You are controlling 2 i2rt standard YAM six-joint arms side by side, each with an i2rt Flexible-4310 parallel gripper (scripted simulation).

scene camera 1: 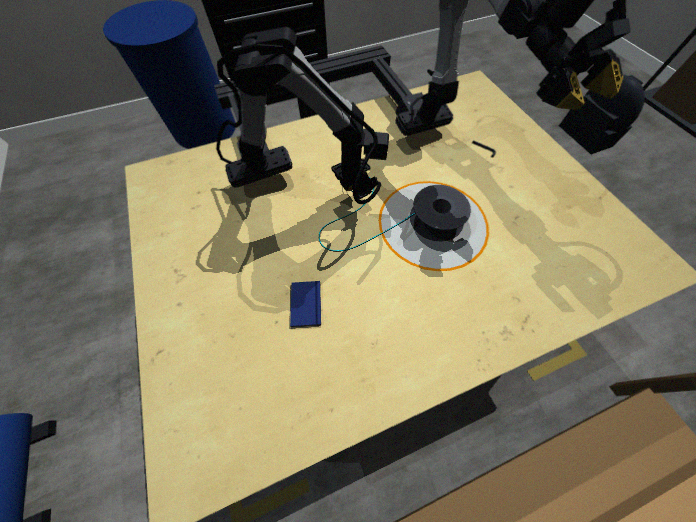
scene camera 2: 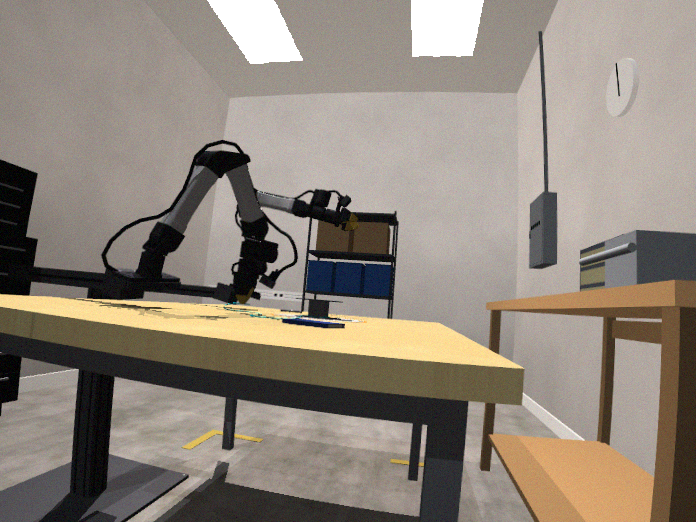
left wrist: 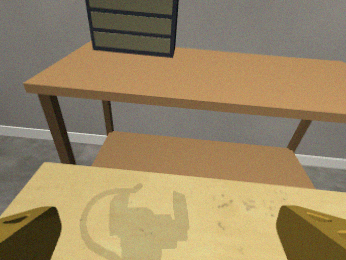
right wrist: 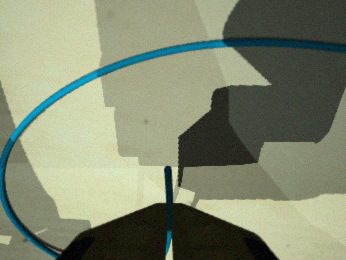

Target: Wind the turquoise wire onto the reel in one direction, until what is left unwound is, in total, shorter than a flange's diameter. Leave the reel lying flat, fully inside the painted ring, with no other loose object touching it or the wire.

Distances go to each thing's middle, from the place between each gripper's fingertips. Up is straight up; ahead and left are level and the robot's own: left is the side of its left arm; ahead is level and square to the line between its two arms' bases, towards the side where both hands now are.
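The blue notebook (scene camera 1: 305, 296) is 67 cm to the right of my left hand (scene camera 1: 598, 101), 39 cm below it and 4 cm ahead of it. As for the dark grey reel (scene camera 1: 442, 207), my left hand is 37 cm above it, 8 cm past it and 20 cm to the left of it.
From my right hand (scene camera 2: 242, 304), you'd find the blue notebook 310 mm ahead, 260 mm to the right and 30 mm below. The dark grey reel is 200 mm ahead of my right hand and 220 mm to the left of it.
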